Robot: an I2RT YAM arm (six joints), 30 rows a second.
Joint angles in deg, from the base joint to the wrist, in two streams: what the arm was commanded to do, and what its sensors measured. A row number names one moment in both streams.
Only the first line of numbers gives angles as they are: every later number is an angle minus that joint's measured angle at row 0.
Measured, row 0:
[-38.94 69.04 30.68 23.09 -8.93 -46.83]
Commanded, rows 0 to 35:
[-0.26 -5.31 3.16 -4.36 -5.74 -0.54]
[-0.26 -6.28 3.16 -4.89 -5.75 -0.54]
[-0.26 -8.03 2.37 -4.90 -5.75 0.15]
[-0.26 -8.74 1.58 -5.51 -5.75 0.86]
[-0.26 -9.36 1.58 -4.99 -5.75 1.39]
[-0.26 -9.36 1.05 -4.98 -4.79 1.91]
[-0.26 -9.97 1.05 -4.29 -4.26 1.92]
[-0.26 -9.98 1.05 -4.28 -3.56 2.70]
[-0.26 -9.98 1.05 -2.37 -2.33 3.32]
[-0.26 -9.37 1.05 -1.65 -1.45 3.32]
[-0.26 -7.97 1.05 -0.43 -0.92 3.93]
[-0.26 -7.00 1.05 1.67 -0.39 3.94]
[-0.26 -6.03 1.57 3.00 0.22 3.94]
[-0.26 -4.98 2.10 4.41 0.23 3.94]
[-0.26 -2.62 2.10 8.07 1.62 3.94]
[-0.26 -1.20 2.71 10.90 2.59 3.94]
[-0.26 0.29 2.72 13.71 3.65 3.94]
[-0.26 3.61 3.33 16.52 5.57 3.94]
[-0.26 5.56 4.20 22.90 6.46 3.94]
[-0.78 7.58 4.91 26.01 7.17 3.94]
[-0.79 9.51 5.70 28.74 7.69 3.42]
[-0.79 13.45 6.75 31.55 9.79 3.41]
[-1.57 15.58 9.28 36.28 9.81 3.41]
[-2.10 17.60 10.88 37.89 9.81 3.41]
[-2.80 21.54 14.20 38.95 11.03 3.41]
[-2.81 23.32 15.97 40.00 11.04 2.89]
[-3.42 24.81 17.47 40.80 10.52 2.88]
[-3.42 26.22 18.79 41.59 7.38 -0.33]
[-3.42 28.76 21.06 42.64 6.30 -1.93]
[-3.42 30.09 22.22 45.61 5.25 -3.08]
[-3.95 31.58 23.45 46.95 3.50 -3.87]
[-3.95 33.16 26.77 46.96 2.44 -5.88]
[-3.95 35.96 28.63 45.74 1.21 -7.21]
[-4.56 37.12 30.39 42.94 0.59 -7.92]
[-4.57 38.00 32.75 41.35 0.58 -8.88]
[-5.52 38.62 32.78 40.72 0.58 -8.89]
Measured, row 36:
[-4.26 35.73 28.89 38.51 4.64 -6.12]
